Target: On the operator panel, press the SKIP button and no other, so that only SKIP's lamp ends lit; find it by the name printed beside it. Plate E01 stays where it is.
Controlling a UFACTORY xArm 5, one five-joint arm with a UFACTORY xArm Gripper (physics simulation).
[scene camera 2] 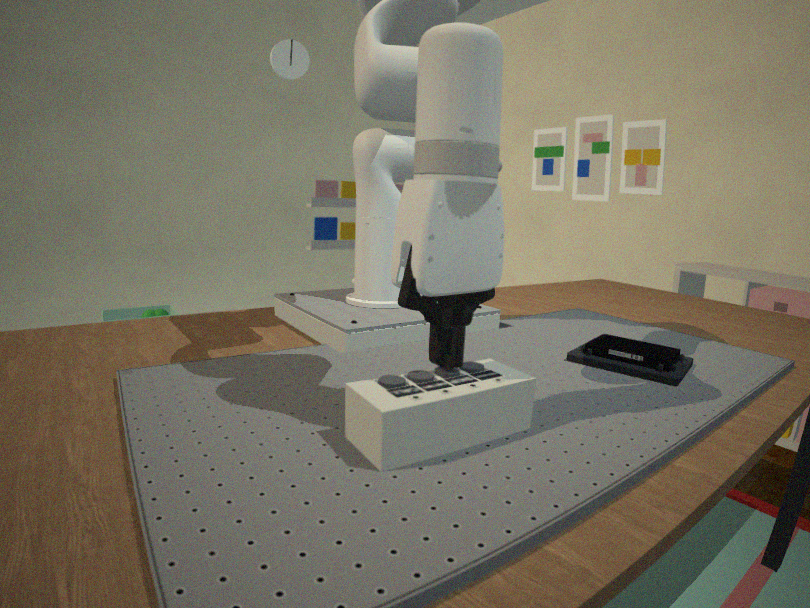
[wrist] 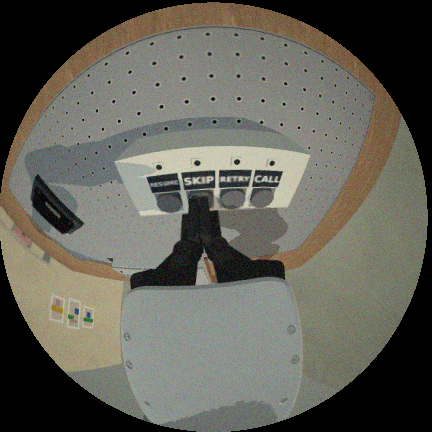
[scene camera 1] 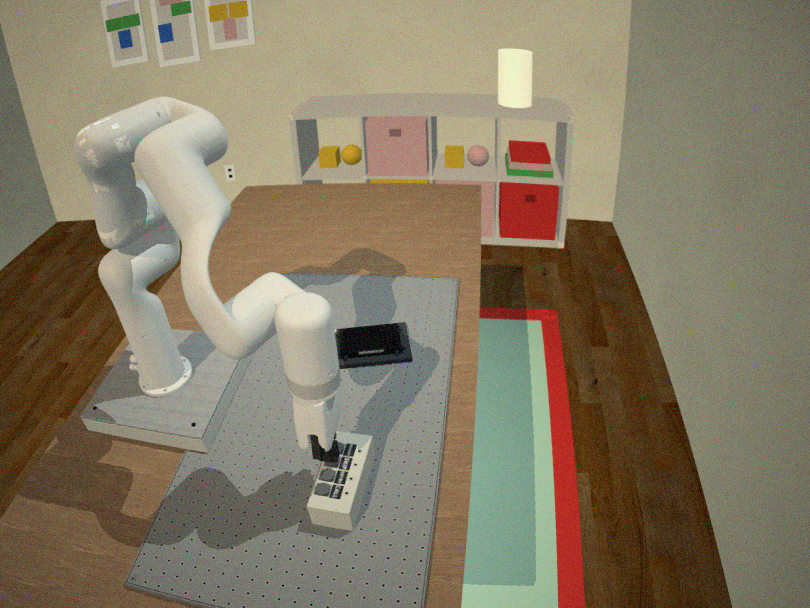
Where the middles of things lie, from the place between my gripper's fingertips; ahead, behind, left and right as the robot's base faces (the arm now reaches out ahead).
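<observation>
There's a black plate (scene camera 2: 640, 353) that sits 360 mm to the left of my hand, 10 mm behind it and 40 mm below it. And the operator panel (scene camera 2: 395, 427), that's 20 mm to the right of my hand, 20 mm ahead of it and 30 mm below it.
</observation>
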